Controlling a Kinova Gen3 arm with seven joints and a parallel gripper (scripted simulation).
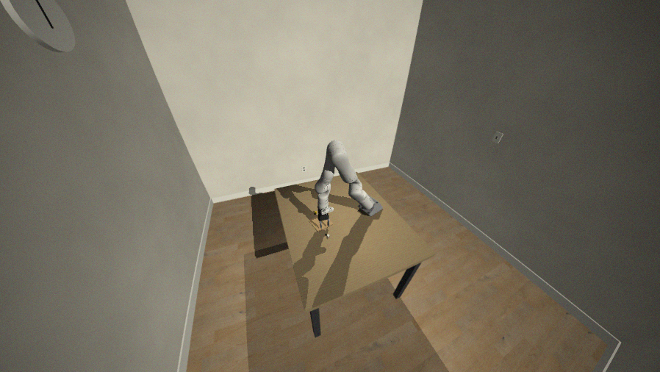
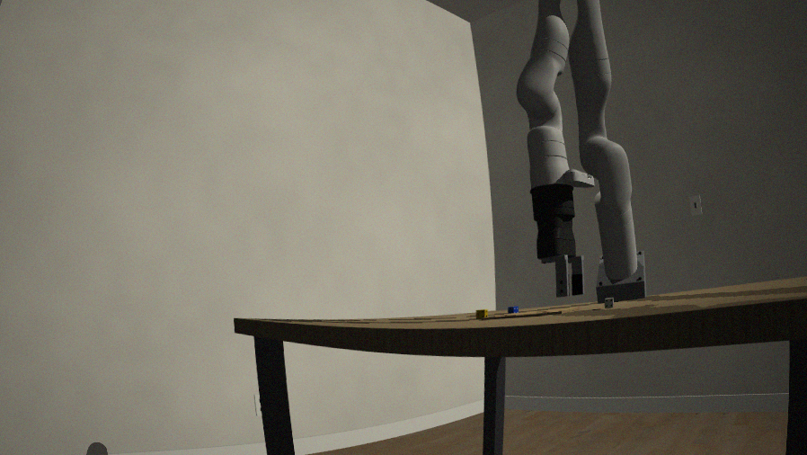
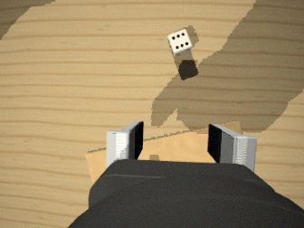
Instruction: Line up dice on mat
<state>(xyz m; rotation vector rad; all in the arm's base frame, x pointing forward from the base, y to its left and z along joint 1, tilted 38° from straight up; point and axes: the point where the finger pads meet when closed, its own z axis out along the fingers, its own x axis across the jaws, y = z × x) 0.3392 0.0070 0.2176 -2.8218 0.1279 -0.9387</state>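
My hand is 80 mm to the right of the white die and 40 mm above it. From my hand the other things lie so: blue die 80 mm behind, 170 mm to the right, 40 mm below; then tan mat 70 mm to the right, 40 mm below; then yellow die 10 mm ahead, 180 mm to the right, 40 mm below.
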